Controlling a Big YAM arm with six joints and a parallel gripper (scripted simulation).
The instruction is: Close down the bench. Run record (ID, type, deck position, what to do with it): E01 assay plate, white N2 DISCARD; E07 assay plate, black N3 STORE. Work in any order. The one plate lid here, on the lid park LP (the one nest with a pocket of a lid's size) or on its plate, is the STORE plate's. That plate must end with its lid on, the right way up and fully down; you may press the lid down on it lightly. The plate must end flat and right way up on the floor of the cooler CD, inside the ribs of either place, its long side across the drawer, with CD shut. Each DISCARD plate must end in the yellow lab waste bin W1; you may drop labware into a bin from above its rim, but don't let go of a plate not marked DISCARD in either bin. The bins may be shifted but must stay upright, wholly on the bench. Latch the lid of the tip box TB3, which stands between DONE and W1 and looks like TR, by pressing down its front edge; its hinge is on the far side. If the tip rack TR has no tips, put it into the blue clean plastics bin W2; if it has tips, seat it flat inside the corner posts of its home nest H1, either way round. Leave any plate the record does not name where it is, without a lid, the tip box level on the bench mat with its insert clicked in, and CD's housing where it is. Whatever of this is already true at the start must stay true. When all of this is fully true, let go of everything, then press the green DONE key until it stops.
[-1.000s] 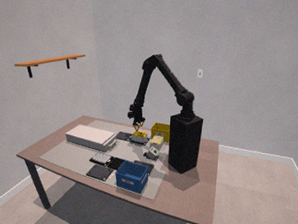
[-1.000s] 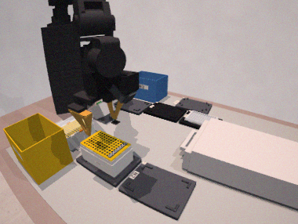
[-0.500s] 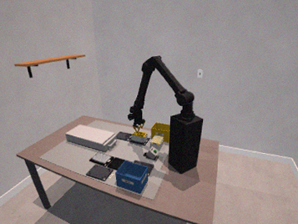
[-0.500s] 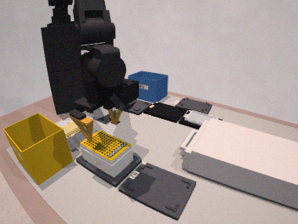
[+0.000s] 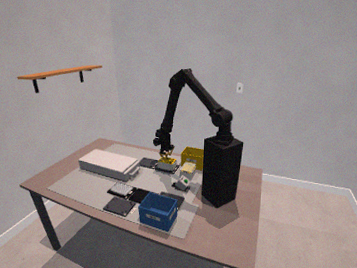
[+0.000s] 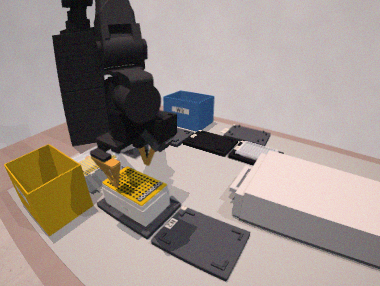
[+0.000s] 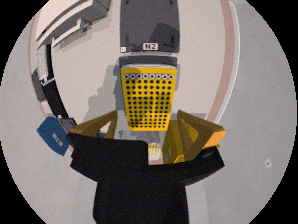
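Right now my hand is 40 mm above the tip rack TR and 10 mm to the left of it. Round my hand: DONE key block: 240 mm behind, 150 mm to the left, 50 mm below; yellow bin W1: 160 mm to the right, 150 mm behind, 60 mm below; plate lid: 250 mm ahead, 240 mm to the left, 70 mm below.
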